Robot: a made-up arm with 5 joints.
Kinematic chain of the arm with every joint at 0, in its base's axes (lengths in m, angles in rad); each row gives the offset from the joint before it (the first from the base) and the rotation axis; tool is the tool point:
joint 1: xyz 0 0 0.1 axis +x
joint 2: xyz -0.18 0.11 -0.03 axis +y
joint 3: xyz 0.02 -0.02 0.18 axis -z
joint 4: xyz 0.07 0 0.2 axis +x
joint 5: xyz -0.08 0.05 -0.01 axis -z
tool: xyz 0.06 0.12 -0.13
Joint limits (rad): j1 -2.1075..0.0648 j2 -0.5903..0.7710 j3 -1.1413..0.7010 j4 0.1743..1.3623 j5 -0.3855..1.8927
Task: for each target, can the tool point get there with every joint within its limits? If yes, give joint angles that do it. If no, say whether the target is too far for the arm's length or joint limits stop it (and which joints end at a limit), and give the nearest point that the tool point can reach.
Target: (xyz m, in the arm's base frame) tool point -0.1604 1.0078 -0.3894
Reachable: no: too far | nearest point -0.1698 0.5104 -0.1478 | short by 0.553 m
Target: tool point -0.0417 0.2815 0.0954
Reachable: yes | joints -0.7254 0.3641 -0.9116 0.2861 1.4070
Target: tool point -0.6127 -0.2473 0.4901
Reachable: no: joint limits stop it (at a limit: joint 1, joint 3, joint 4, joint 5) | nearest point -0.5668 0.1397 0.4689 | short by 0.390 m
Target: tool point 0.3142 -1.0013 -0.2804
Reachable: no: too far | nearest point 0.1337 -0.0724 -0.1417 | short by 0.956 m
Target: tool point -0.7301 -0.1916 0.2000
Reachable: no: joint limits stop it (at a limit: joint 1, joint 2, joint 3, joint 5) | nearest point -0.5692 0.1708 0.3273 | short by 0.416 m
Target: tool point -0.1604 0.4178 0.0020
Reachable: yes | joints -1.0046 -0.0514 -0.2224 0.4701 0.1197
